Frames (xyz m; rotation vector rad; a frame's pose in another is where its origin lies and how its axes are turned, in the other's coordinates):
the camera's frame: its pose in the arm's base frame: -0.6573 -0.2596 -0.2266 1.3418 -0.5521 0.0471
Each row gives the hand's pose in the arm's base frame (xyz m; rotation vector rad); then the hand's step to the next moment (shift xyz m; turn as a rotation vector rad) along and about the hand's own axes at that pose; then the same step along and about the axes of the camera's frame.
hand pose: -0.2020 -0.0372 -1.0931 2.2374 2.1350 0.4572
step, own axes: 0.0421 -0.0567 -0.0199 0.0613 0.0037 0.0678
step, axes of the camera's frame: -0.0563 0.0442 -0.0159 -0.0237 -0.0361 -0.0807
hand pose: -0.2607 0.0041 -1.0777 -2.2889 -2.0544 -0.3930
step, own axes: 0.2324 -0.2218 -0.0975 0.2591 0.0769 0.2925
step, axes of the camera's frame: -0.2043 0.2332 -0.1287 -0.0440 -0.1724 -0.3563
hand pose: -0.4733 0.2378 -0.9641 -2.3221 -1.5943 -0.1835
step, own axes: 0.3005 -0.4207 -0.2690 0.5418 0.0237 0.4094
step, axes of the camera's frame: -0.1451 0.5436 -0.1520 -0.0966 -0.1316 -0.6596
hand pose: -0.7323 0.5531 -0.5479 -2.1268 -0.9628 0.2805
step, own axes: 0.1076 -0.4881 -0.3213 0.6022 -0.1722 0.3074
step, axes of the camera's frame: 0.1732 0.5683 -0.0102 -0.0421 0.0886 -0.6908
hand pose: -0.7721 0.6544 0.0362 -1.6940 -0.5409 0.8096
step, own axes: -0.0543 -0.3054 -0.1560 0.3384 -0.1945 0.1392
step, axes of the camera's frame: 0.2339 0.2498 0.0584 0.0415 0.1299 -0.3913
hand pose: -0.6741 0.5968 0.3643 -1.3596 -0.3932 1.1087
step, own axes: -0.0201 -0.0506 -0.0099 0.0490 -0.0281 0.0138
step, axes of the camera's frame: 0.0401 0.0362 0.0120 0.0107 0.0148 -0.0552
